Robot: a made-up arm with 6 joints. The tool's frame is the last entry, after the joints. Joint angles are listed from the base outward.
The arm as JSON. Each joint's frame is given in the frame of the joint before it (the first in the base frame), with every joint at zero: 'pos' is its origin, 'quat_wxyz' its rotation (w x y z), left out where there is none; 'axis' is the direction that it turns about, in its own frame. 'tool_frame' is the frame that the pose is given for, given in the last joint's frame.
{
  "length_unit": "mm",
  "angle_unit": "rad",
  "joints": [
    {
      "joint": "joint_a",
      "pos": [
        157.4,
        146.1,
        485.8
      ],
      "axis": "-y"
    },
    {
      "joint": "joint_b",
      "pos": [
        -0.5,
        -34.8,
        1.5
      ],
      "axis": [
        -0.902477,
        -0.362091,
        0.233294
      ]
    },
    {
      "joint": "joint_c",
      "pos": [
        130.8,
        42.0,
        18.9
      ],
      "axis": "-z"
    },
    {
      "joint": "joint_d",
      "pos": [
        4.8,
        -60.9,
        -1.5
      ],
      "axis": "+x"
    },
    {
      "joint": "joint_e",
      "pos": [
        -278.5,
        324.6,
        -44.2
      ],
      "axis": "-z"
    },
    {
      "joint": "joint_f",
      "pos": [
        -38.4,
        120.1,
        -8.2
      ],
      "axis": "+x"
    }
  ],
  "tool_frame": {
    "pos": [
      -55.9,
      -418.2,
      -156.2
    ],
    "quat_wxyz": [
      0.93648,
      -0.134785,
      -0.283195,
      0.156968
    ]
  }
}
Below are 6 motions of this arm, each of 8 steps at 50 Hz.
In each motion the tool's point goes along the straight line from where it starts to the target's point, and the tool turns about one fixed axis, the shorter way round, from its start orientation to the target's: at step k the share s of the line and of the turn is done. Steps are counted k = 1, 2, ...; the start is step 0. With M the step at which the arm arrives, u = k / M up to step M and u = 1 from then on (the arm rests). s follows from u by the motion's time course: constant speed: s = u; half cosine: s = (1 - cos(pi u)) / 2; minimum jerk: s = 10 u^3 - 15 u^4 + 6 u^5.
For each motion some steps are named. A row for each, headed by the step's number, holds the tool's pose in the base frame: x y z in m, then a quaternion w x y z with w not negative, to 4 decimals.
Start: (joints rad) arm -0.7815 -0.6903 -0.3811 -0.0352 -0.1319 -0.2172
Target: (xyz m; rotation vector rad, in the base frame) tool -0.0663 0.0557 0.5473 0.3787 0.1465 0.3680
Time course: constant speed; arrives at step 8
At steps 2, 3, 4, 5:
2: -0.0598 0.0612 0.5394 0.9598 0.1982 0.0653 0.1878
3: -0.0609 0.0603 0.5408 0.9603 0.1963 0.0665 0.1868
4: -0.0620 0.0594 0.5421 0.9608 0.1945 0.0677 0.1858
5: -0.0631 0.0584 0.5434 0.9613 0.1926 0.0688 0.1848

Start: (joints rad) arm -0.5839 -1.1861 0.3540 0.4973 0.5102 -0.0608
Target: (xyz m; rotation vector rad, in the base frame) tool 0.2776 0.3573 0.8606 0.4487 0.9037 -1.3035
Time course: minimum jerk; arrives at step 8
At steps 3, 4, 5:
3: 0.2437 0.3507 0.8672 0.6974 0.2103 0.3968 -0.5585
4: 0.2542 0.3528 0.8651 0.6918 0.2070 0.3986 -0.5654
5: 0.2647 0.3548 0.8631 0.6862 0.2038 0.4003 -0.5722

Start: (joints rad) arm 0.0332 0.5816 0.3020 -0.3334 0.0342 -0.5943
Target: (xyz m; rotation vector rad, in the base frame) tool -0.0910 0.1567 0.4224 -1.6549 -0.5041 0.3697
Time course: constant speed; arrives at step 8
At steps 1, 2, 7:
1: -0.0968 0.1993 0.4272 0.6110 -0.7555 -0.1928 0.1368
2: -0.0960 0.1932 0.4266 0.6143 -0.7511 -0.1968 0.1403
7: -0.0918 0.1628 0.4231 0.6305 -0.7284 -0.2165 0.1581

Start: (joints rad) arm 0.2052 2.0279 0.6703 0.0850 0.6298 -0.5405
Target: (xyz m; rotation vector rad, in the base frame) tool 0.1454 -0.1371 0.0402 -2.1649 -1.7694 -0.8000
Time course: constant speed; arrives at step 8
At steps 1, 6, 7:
1: 0.1346 -0.1302 0.0524 0.1493 -0.7367 -0.6096 -0.2518
6: 0.1423 -0.1351 0.0437 0.1259 -0.7387 -0.6059 -0.2671
7: 0.1439 -0.1361 0.0419 0.1211 -0.7390 -0.6051 -0.2702

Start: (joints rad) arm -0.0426 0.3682 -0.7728 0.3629 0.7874 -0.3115
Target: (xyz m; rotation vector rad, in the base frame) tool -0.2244 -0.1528 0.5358 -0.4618 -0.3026 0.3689
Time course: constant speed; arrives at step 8
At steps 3, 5, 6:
3: -0.1960 -0.1713 0.5488 0.9218 -0.2673 -0.1657 0.2265
5: -0.2073 -0.1639 0.5436 0.9318 -0.2512 -0.1589 0.2085
6: -0.2130 -0.1602 0.5410 0.9365 -0.2431 -0.1555 0.1994

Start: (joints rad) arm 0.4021 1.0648 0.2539 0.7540 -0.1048 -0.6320
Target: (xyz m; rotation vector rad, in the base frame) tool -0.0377 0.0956 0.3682 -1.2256 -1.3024 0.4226
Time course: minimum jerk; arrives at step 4
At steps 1, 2, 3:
1: -0.0427 0.0978 0.3685 0.5947 -0.5444 -0.5643 0.1774
2: -0.0405 0.0968 0.3684 0.6001 -0.5381 -0.5639 0.1798
3: -0.0383 0.0959 0.3682 0.6054 -0.5318 -0.5635 0.1822

